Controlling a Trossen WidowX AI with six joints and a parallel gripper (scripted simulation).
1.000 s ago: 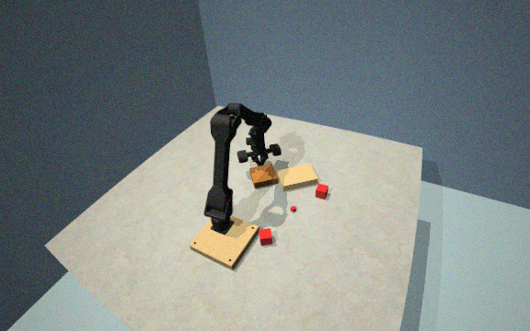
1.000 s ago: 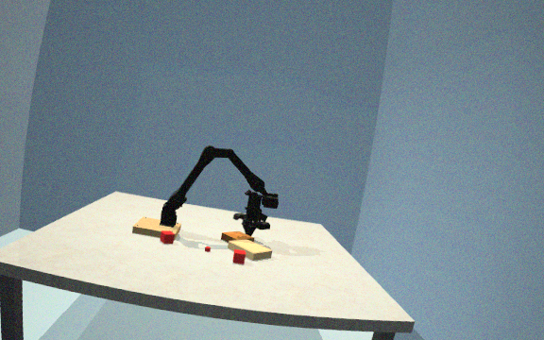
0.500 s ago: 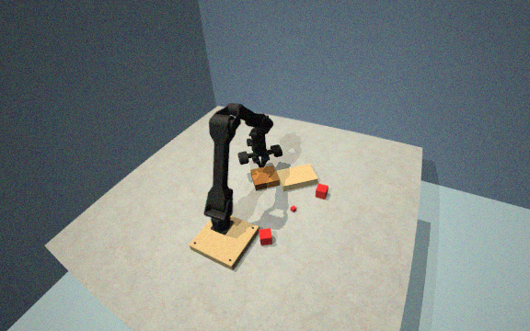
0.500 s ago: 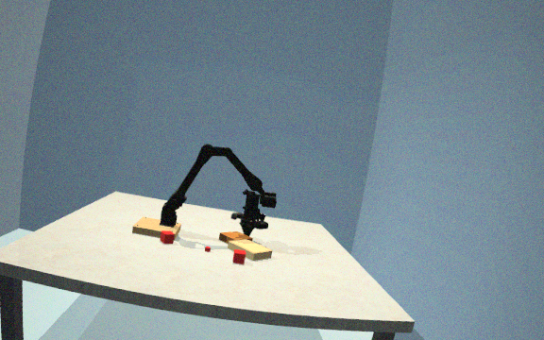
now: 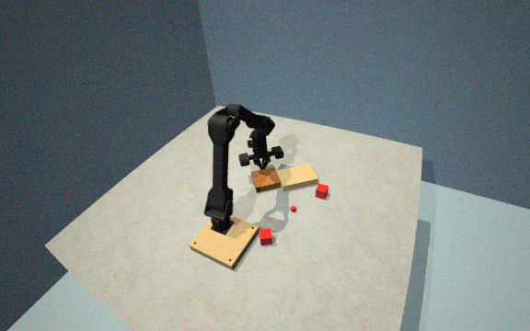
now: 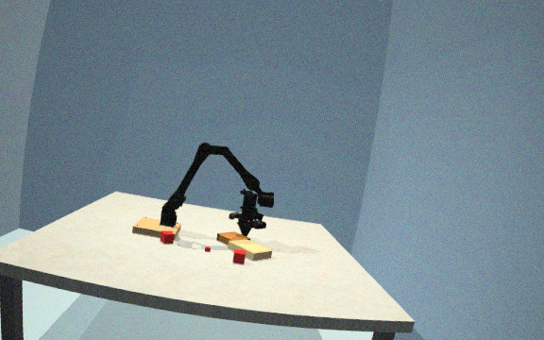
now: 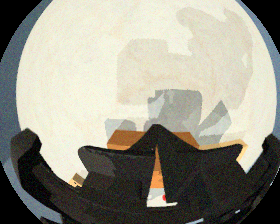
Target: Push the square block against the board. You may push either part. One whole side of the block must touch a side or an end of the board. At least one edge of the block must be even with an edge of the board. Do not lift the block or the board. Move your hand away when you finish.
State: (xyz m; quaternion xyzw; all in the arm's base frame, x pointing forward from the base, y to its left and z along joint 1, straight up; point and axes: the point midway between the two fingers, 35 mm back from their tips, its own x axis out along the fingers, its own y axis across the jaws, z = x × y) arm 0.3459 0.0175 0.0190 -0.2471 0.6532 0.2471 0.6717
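My gripper tip is now 50 mm past the square block and 40 mm to the left of it. The rest, counted from my gripper tip: board (160 mm to the right, 10 mm ahead); then tiny red cube (210 mm to the right, 150 mm behind).
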